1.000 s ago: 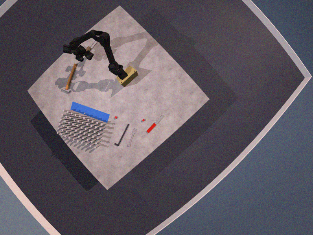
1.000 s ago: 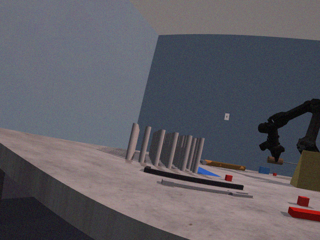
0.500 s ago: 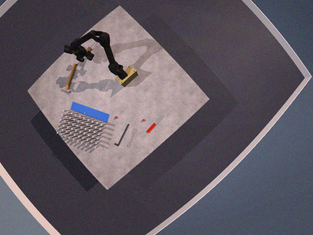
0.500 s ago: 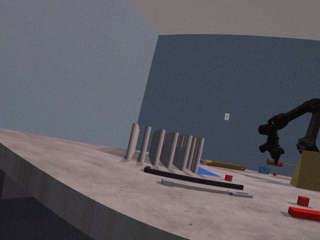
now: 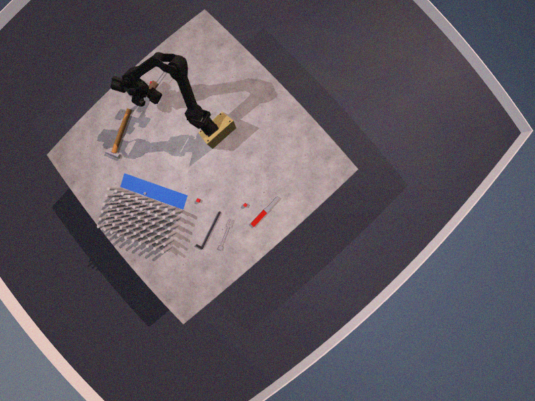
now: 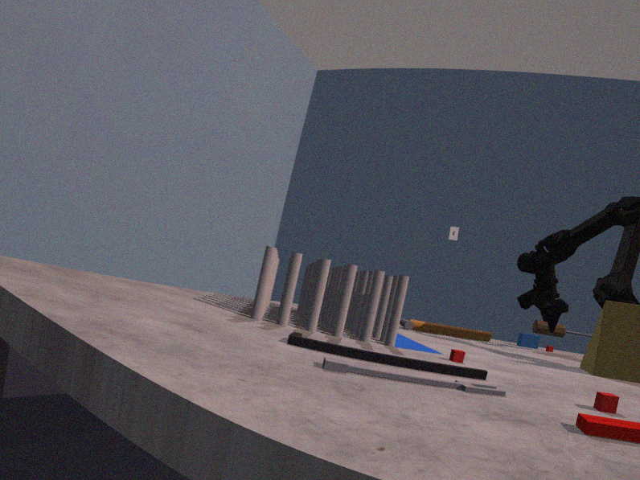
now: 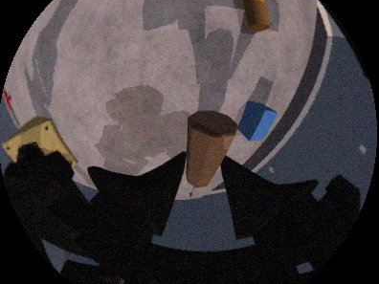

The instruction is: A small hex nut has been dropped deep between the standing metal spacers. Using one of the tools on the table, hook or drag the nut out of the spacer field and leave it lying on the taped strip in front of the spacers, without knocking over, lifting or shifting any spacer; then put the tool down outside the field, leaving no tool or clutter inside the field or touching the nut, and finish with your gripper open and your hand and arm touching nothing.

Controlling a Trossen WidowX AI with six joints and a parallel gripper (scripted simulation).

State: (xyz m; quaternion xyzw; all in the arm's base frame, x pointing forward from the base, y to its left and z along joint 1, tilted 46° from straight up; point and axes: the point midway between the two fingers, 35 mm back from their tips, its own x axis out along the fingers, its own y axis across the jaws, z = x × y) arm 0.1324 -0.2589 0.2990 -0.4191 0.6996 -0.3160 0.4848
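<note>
The hook tool is 10 cm behind my gripper tip and 3 cm to the right of it. Round my gripper tip: grey wrench 16 cm ahead, 86 cm to the left, 6 cm below; blue taped strip 33 cm ahead, 43 cm to the left, 6 cm below; blue cube 5 cm ahead, 10 cm to the right, 4 cm below.
</note>
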